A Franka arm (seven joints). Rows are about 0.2 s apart.
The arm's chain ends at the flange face. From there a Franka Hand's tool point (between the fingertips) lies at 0.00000 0.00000 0.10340 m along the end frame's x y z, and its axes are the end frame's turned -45 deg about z.
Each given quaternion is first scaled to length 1.
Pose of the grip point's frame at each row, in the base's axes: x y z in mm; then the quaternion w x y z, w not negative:
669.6 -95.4 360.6 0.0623 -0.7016 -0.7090 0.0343
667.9 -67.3 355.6 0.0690 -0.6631 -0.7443 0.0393
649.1 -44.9 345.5 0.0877 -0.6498 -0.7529 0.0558
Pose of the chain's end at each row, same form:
683.7 -99.4 463.0 0.0444 -0.9195 -0.3865 0.0555
683.9 -70.7 457.7 0.0487 -0.8975 -0.4339 0.0627
670.3 -48.0 446.7 0.0597 -0.8885 -0.4469 0.0851

